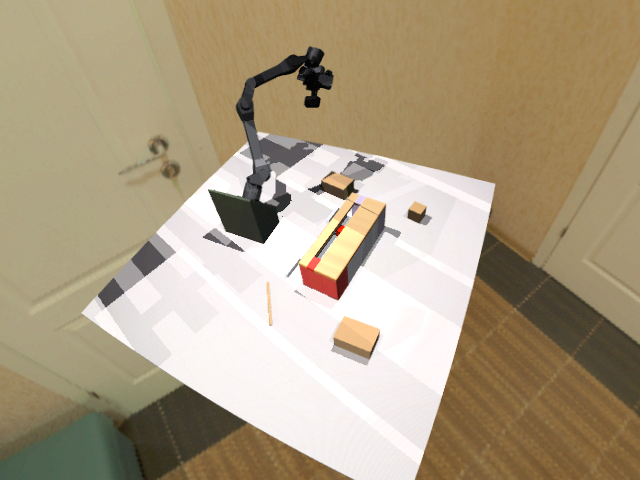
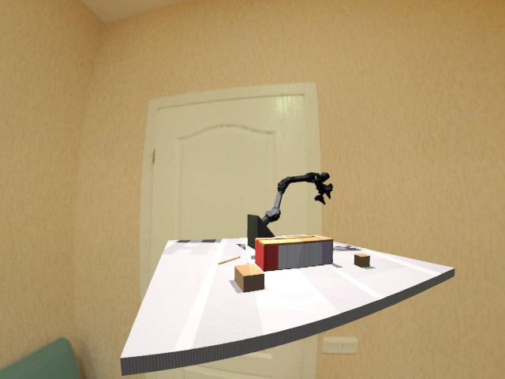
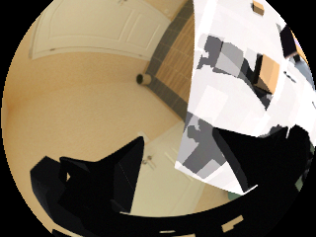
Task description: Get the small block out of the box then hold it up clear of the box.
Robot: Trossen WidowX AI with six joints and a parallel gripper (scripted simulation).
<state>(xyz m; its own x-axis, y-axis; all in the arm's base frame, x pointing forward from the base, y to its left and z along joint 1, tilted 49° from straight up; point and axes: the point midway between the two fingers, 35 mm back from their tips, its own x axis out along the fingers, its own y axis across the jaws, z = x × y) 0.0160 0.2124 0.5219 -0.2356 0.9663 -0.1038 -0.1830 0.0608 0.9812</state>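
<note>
My gripper tip is now 49 cm to the left of the box, 35 cm short of it and 27 cm above it. From my gripper tip the other things lie so: red block 47 cm to the right, 36 cm ahead, 25 cm below; brown cube 55 cm ahead, 31 cm below, 19 cm to the right; thin stick 81 cm to the right, 33 cm below, 26 cm ahead.
</note>
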